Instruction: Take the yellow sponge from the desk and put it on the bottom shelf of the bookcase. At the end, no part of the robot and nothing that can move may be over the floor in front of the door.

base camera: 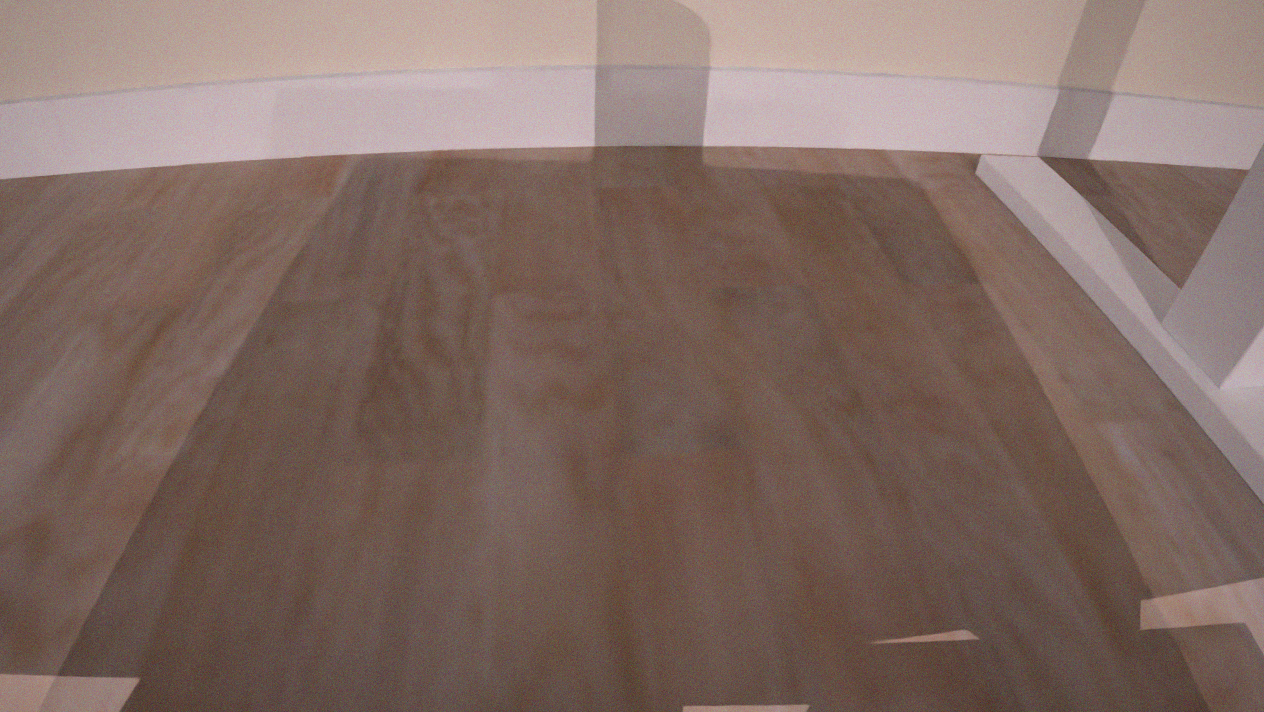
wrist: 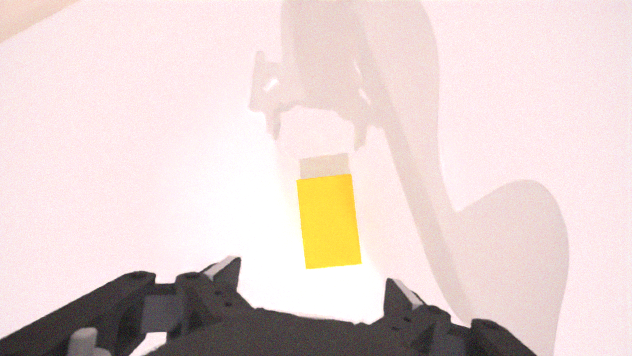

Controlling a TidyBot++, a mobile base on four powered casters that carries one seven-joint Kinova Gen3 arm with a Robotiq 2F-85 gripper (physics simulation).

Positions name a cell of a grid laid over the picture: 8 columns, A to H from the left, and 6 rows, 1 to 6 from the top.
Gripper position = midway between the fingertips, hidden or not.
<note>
I see my gripper (wrist: D5), a yellow sponge (wrist: E4) and a white desk (wrist: G3).
The base camera view does not show the yellow sponge: it is out of frame.
</note>
